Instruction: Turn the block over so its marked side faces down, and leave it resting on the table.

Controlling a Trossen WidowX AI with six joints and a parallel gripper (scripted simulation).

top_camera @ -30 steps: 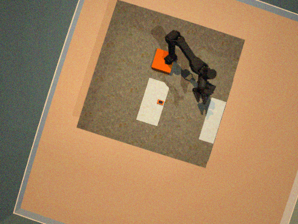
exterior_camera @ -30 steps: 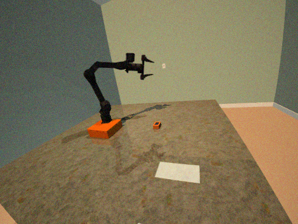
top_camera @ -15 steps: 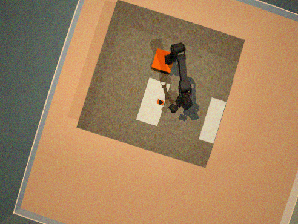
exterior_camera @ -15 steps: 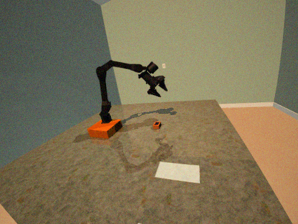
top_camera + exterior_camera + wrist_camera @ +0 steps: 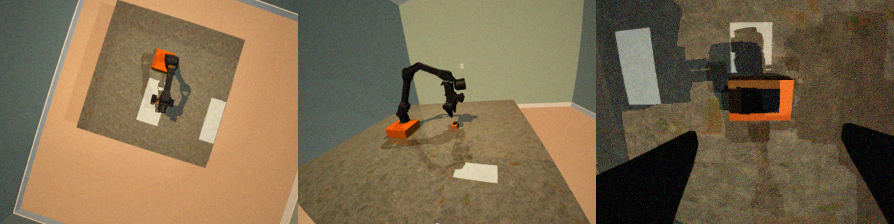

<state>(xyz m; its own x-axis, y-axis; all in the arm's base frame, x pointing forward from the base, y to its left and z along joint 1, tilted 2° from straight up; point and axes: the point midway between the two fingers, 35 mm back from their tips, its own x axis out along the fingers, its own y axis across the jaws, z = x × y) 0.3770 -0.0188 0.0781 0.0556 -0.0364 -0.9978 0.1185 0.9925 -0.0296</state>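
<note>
My gripper tip is now 70 mm above the block.
</note>
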